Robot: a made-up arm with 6 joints. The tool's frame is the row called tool. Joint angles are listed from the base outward.
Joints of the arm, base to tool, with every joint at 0 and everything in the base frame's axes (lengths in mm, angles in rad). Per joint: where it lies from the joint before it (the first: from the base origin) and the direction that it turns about. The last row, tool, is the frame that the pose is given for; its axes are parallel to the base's.
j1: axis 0 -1 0 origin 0 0 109.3
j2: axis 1 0 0 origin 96.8 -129.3 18.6
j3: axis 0 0 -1 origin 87.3 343.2 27.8
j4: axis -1 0 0 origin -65.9 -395.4 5.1
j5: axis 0 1 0 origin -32.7 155.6 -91.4
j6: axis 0 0 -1 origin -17.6 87.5 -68
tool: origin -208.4 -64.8 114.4
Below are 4 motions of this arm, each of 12 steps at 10 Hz.
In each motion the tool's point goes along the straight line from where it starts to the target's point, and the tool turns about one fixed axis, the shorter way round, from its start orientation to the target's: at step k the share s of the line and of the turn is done. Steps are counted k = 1, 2, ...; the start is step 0. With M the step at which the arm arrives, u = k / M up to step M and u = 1 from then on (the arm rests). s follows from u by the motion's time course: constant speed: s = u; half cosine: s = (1 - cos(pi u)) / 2; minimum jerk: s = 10 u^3 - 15 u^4 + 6 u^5.
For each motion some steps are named. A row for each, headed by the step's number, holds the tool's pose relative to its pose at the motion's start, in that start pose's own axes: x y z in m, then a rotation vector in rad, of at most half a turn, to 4 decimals.
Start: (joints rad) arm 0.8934 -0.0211 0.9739 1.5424 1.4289 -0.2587
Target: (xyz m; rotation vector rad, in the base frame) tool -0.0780 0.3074 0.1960 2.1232 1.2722 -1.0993
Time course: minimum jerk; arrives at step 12
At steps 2, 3, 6, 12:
2: -0.0088 -0.0047 -0.0021 0.0263 0.0487 0.0155
3: -0.0257 -0.0137 -0.0061 0.0767 0.1421 0.0451
6: -0.1243 -0.0660 -0.0293 0.3705 0.6865 0.2180
12: -0.2486 -0.1319 -0.0586 0.7411 1.3730 0.4359

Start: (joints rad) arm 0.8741 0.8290 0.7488 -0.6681 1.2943 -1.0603
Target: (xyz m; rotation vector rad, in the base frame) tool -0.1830 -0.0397 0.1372 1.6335 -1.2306 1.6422
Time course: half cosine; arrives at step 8
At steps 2, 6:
2: 0.0051 -0.0016 -0.0029 -0.0412 -0.0462 0.0702
6: 0.0295 -0.0092 -0.0168 -0.2401 -0.2692 0.4092

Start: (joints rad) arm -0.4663 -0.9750 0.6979 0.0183 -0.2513 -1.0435
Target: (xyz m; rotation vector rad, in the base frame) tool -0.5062 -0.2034 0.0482 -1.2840 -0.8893 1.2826
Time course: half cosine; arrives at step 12
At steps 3, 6, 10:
3: -0.0342 0.0222 -0.0212 -0.1234 -0.1587 -0.0098
6: -0.1167 0.0758 -0.0723 -0.4213 -0.5418 -0.0333
10: -0.2178 0.1414 -0.1349 -0.7862 -1.0110 -0.0621

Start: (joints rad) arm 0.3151 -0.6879 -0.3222 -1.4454 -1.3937 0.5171
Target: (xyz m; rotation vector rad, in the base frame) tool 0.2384 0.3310 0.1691 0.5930 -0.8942 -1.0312
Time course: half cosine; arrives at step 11
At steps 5, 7, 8, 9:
5: -0.0060 -0.0076 -0.1123 -0.2577 -0.0503 -0.0160
7: -0.0098 -0.0126 -0.1852 -0.4252 -0.0830 -0.0264
8: -0.0115 -0.0147 -0.2166 -0.4971 -0.0971 -0.0309
9: -0.0128 -0.0164 -0.2410 -0.5531 -0.1080 -0.0344

